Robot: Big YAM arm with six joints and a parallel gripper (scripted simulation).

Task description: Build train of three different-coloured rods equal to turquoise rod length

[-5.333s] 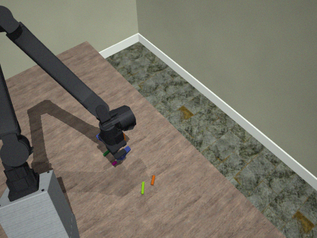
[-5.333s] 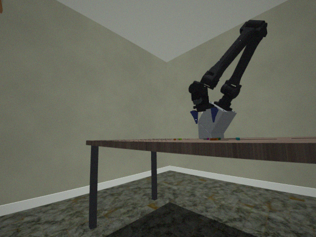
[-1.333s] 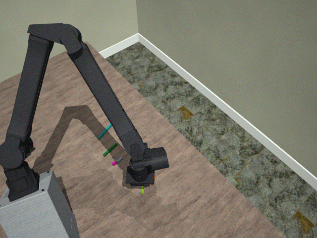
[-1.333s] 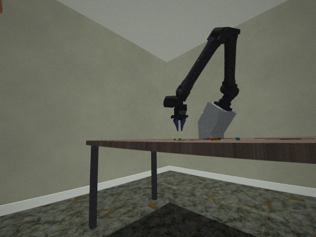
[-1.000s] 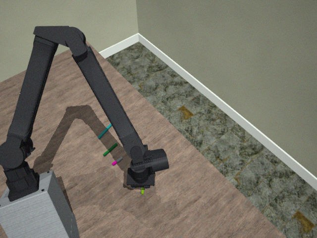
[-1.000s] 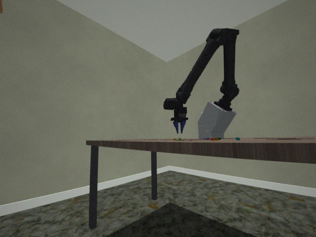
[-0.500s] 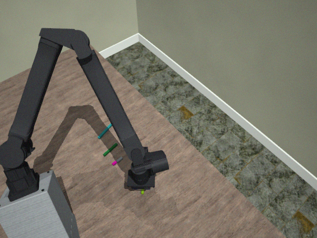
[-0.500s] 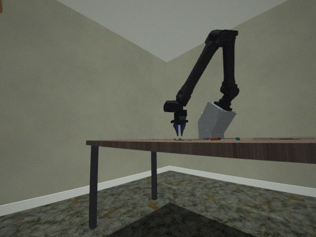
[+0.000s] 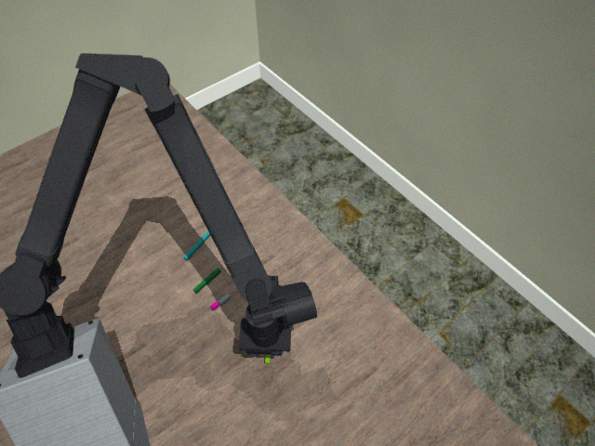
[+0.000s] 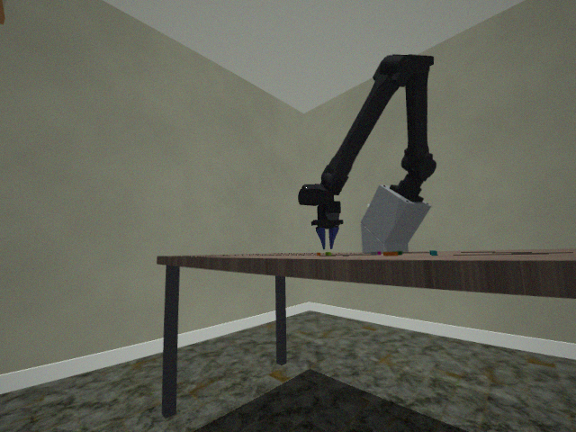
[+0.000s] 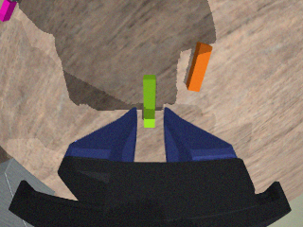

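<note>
Right now my hand is 20 mm above the lime rod. The rest, counted from my hand: grey rod 30 mm behind, 170 mm to the left, 20 mm below; magenta rod 60 mm behind, 160 mm to the left, 20 mm below; green rod 50 mm behind, 230 mm to the left, 20 mm below.
</note>
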